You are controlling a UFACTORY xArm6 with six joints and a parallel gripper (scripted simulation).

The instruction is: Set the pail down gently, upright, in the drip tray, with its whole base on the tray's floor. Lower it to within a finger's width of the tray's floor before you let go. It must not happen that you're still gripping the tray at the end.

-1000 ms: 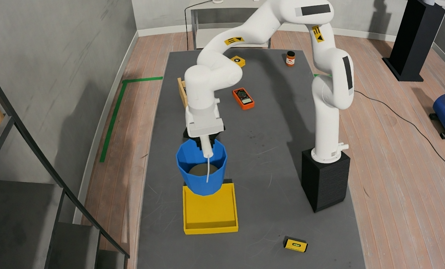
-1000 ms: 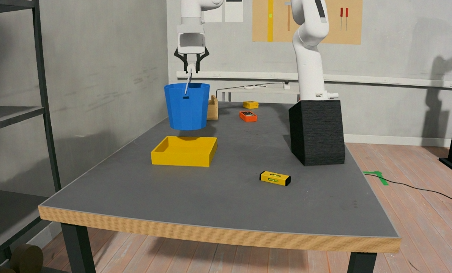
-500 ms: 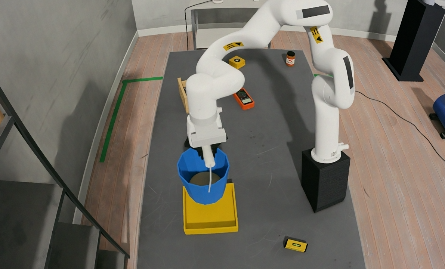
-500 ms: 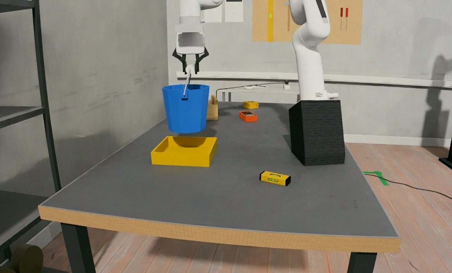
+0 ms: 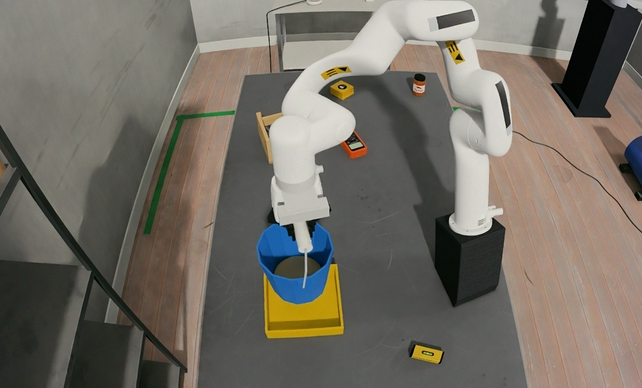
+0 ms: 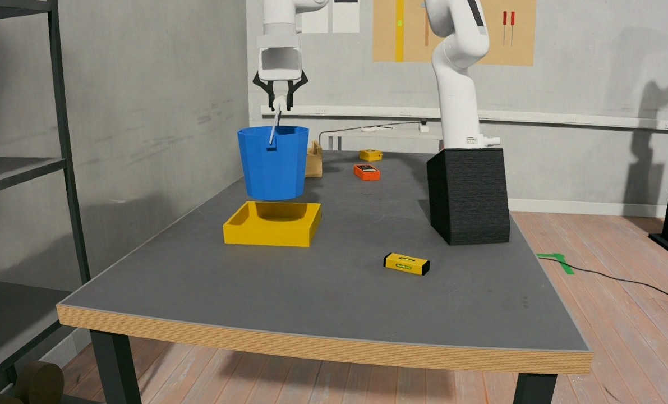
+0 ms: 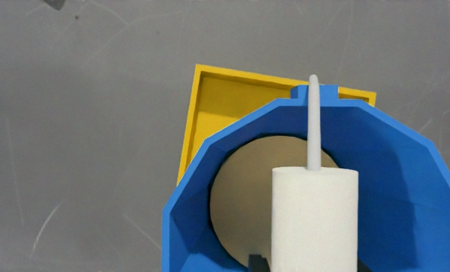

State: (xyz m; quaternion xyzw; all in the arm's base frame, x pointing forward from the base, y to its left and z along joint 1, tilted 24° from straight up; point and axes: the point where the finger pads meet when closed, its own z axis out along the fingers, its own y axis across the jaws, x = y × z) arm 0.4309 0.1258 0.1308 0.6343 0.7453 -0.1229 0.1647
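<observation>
Right now my hand is 90 mm above the blue pail and 10 mm short of it. Also, from my hand: white bail handle (30 mm below, 10 mm ahead); yellow spirit level (300 mm below, 300 mm behind, 230 mm to the left); yellow drip tray (300 mm below, 30 mm to the left, 20 mm ahead).
</observation>
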